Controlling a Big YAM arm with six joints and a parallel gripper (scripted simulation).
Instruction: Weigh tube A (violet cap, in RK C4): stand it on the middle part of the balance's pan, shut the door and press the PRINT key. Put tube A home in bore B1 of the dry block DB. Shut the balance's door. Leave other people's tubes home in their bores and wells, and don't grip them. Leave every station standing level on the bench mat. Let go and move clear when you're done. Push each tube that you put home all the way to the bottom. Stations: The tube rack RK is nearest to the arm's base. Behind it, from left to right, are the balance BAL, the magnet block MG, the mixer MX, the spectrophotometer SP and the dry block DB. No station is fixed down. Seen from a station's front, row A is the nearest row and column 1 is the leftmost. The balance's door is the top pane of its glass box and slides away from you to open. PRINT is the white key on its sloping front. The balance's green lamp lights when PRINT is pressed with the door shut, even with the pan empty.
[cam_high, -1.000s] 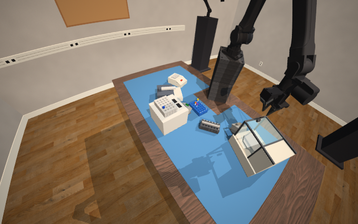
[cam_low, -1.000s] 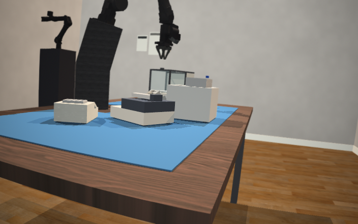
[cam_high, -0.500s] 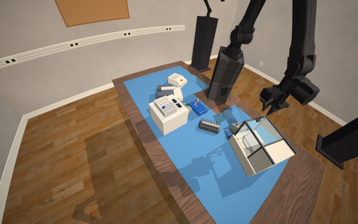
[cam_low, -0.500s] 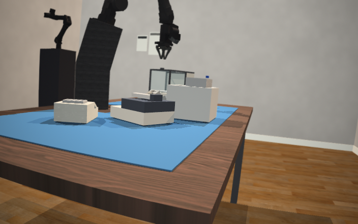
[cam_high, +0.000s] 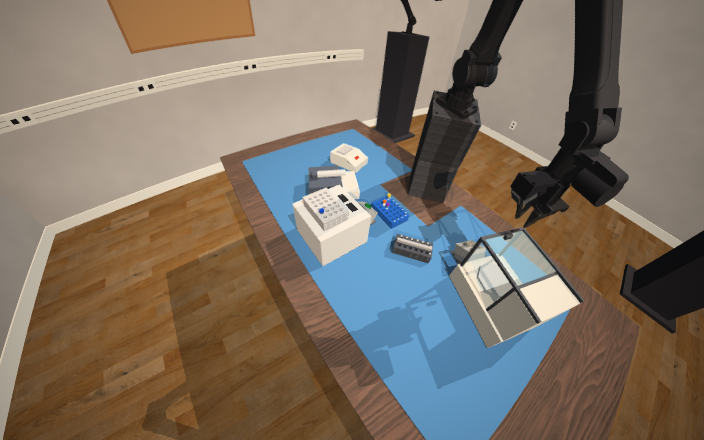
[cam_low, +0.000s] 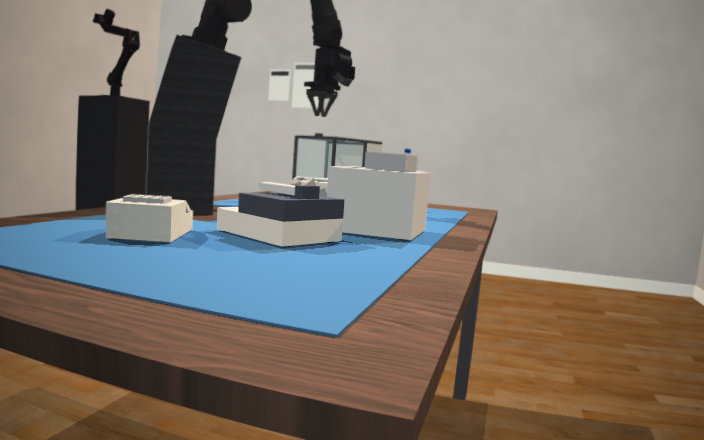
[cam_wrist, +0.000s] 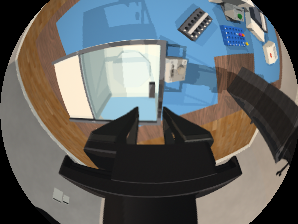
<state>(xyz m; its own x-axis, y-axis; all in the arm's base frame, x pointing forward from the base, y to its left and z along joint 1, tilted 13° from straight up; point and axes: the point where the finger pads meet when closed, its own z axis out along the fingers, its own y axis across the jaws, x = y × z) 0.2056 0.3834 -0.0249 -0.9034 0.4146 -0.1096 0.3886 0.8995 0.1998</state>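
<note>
My gripper is now 7 cm above the balance door, 2 cm to the right of it and 1 cm short of it. The rest, counted from my hand: blue rack RK (38 cm to the right, 27 cm below, 4 cm ahead); round white print key (21 cm below, 8 cm to the right, 4 cm behind); dark magnet block (26 cm below, 21 cm to the right, 10 cm ahead).
</note>
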